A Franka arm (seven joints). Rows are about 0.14 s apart.
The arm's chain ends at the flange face. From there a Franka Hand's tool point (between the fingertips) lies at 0.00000 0.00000 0.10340 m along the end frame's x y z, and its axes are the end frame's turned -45 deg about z.
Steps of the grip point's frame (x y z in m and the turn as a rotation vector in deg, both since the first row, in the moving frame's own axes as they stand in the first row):
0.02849, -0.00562, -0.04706, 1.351, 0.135, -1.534
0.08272, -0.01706, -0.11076, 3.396, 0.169, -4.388
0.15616, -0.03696, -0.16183, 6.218, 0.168, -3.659
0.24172, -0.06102, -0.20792, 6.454, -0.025, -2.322
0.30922, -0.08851, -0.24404, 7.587, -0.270, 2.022
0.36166, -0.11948, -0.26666, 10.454, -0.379, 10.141
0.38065, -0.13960, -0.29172, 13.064, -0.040, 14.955
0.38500, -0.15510, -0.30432, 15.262, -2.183, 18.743
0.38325, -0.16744, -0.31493, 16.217, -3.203, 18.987
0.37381, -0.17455, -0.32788, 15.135, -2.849, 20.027
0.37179, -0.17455, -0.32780, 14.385, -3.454, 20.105
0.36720, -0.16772, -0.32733, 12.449, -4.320, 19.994
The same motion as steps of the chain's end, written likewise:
0.01775, -0.02224, -0.04703, 1.051, -0.860, -1.534
0.05071, -0.06617, -0.11058, 2.521, -2.282, -4.388
0.09225, -0.12868, -0.16122, 4.516, -4.278, -3.659
0.13619, -0.20605, -0.20726, 4.546, -4.581, -2.322
0.16590, -0.27175, -0.24313, 5.174, -5.556, 2.022
0.18379, -0.32628, -0.26495, 7.124, -7.660, 10.141
0.18469, -0.34942, -0.28906, 9.209, -9.266, 14.955
0.18148, -0.36213, -0.30063, 9.248, -12.335, 18.743
0.17389, -0.36928, -0.31070, 9.202, -13.732, 18.987
0.16041, -0.36863, -0.32420, 8.688, -12.717, 20.027
0.15911, -0.36888, -0.32441, 7.729, -12.614, 20.105
0.16005, -0.36449, -0.32463, 5.748, -11.857, 19.994

